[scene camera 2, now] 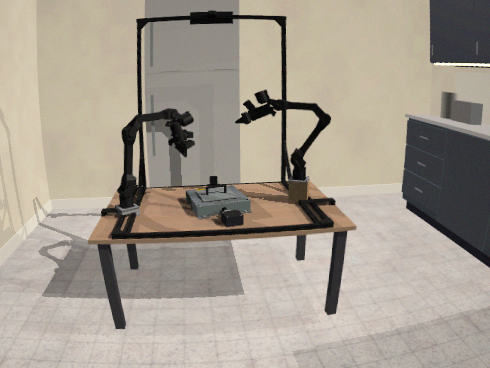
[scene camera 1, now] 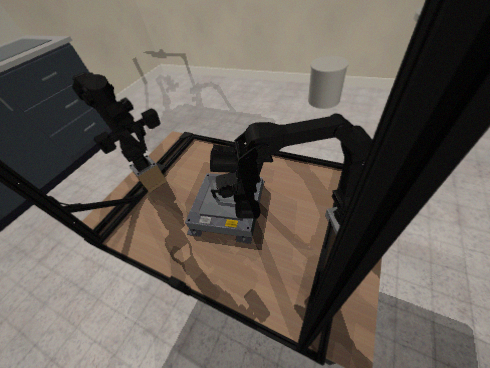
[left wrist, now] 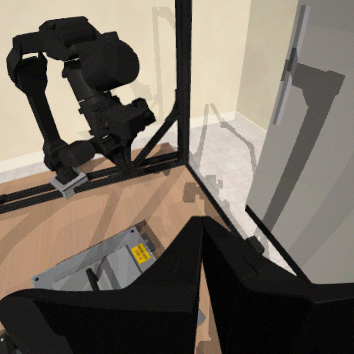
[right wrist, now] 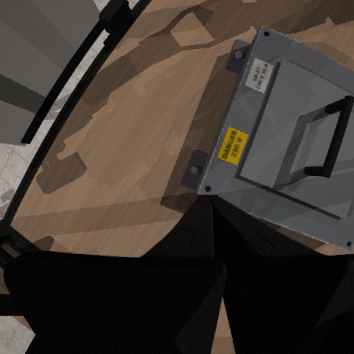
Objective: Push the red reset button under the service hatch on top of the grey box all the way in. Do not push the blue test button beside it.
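The grey box [scene camera 1: 198,207] [scene camera 2: 225,206] [left wrist: 59,270] [right wrist: 246,107] sits on the table. Its service hatch [right wrist: 267,145] lies flat on top, with a black handle [scene camera 2: 216,188] [left wrist: 93,280] [right wrist: 337,142] standing up from it. The red reset button and the blue test button do not show in any view. My right gripper [scene camera 2: 185,154] [right wrist: 206,203] is shut and empty, pointing down well above the box; in the right wrist view its tips overlap the corner by the yellow danger label [right wrist: 233,145]. My left gripper [scene camera 2: 237,121] [left wrist: 199,223] is shut and empty, high above the table and away from the box.
A small black block [scene camera 2: 232,218] stands beside the box in scene camera 2. A black frame [scene camera 1: 134,262] [scene camera 2: 220,233] edges the wooden table [scene camera 1: 280,280]. My left arm stands on a tan block [scene camera 1: 152,179] [scene camera 2: 298,191]. A pale cylinder [scene camera 1: 327,84] is on the floor beyond.
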